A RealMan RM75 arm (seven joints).
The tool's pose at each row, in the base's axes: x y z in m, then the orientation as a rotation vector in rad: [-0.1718, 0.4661, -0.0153, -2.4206, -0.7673, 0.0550]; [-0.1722, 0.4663, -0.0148, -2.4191, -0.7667, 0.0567]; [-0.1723, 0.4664, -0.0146, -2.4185, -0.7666, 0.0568]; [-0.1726, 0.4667, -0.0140, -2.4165, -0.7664, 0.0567]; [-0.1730, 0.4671, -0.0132, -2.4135, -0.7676, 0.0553]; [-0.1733, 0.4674, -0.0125, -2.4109, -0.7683, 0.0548]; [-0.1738, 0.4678, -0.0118, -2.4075, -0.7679, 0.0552]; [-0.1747, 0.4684, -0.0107, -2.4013, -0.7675, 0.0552]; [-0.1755, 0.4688, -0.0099, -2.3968, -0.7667, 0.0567]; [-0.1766, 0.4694, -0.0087, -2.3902, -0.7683, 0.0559]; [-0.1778, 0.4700, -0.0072, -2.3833, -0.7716, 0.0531]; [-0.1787, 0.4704, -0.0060, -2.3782, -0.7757, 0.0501]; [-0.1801, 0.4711, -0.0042, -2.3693, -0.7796, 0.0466]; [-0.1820, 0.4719, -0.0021, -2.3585, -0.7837, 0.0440]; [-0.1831, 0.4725, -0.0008, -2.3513, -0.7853, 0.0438]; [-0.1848, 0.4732, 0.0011, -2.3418, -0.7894, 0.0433]
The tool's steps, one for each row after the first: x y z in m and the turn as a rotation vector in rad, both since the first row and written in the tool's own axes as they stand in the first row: [-0.0002, -0.0006, -0.0002, 0.0019, -0.0007, 0.0004]; [-0.0002, -0.0008, -0.0003, 0.0025, -0.0006, 0.0004]; [-0.0002, -0.0015, -0.0006, 0.0044, -0.0001, 0.0000]; [-0.0002, -0.0024, -0.0010, 0.0066, 0.0012, -0.0018]; [-0.0002, -0.0032, -0.0013, 0.0087, 0.0019, -0.0030]; [-0.0003, -0.0041, -0.0016, 0.0121, 0.0024, -0.0034]; [-0.0006, -0.0055, -0.0020, 0.0179, 0.0038, -0.0046]; [-0.0009, -0.0067, -0.0023, 0.0226, 0.0039, -0.0048]; [-0.0013, -0.0083, -0.0027, 0.0282, 0.0054, -0.0076]; [-0.0018, -0.0101, -0.0034, 0.0332, 0.0078, -0.0121]; [-0.0022, -0.0115, -0.0040, 0.0363, 0.0097, -0.0168]; [-0.0027, -0.0137, -0.0048, 0.0429, 0.0128, -0.0224]; [-0.0036, -0.0163, -0.0057, 0.0513, 0.0156, -0.0284]; [-0.0040, -0.0180, -0.0062, 0.0576, 0.0168, -0.0313]; [-0.0048, -0.0204, -0.0070, 0.0652, 0.0178, -0.0365]
